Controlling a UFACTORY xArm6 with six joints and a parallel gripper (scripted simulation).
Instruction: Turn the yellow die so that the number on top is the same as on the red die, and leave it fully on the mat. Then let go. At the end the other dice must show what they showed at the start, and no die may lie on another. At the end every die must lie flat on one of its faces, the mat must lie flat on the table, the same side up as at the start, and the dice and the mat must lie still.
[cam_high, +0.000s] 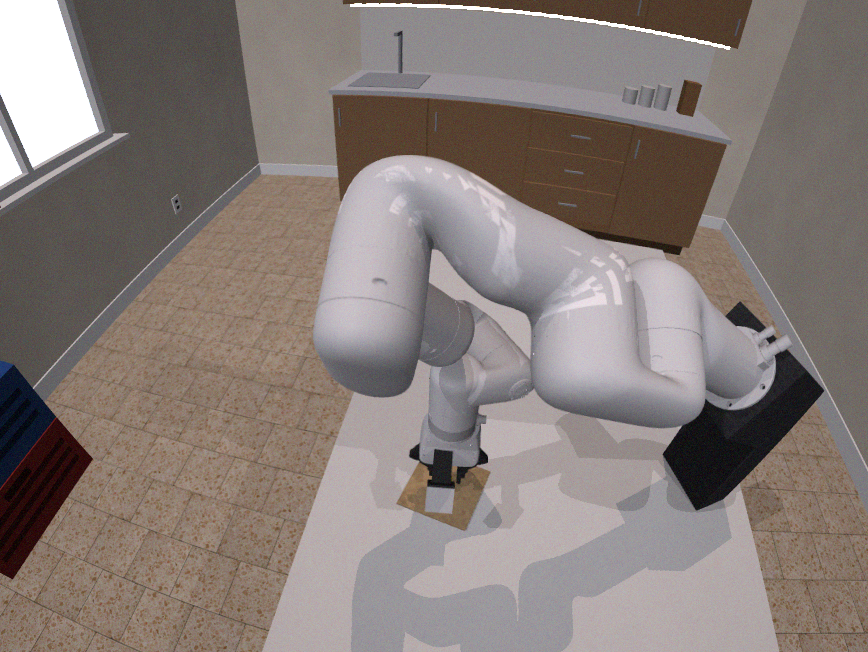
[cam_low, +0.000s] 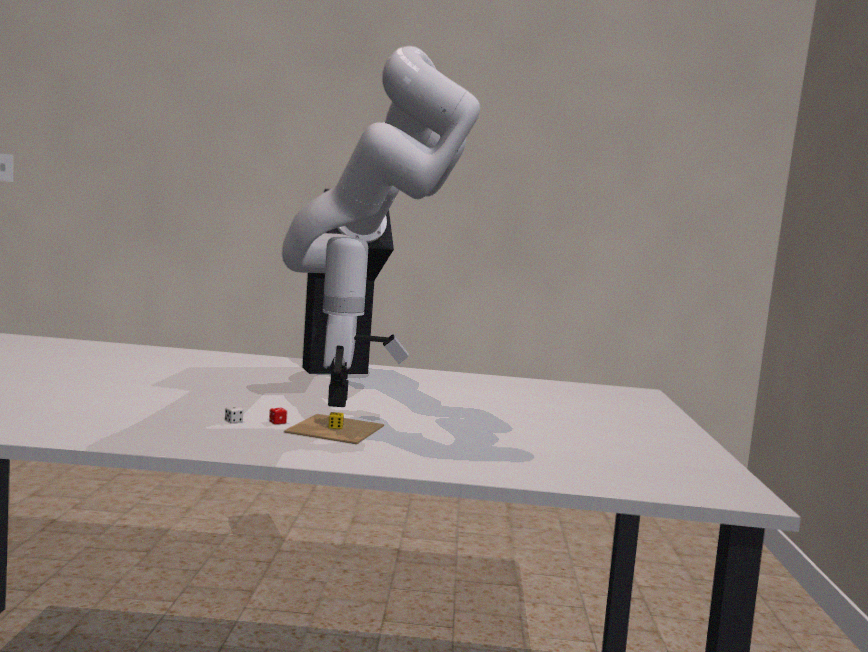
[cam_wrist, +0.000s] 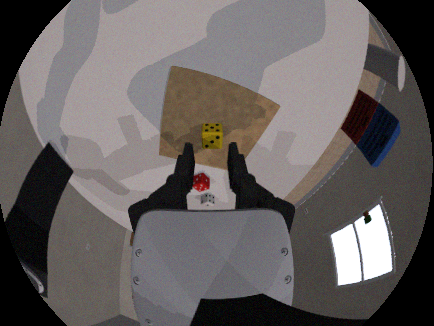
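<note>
Right now my hand is 5 cm above the yellow die. From my hand the other things lie so: red die (1 cm behind, 11 cm to the right, 6 cm below); mat (7 cm below); white die (1 cm ahead, 19 cm to the right, 6 cm below).
</note>
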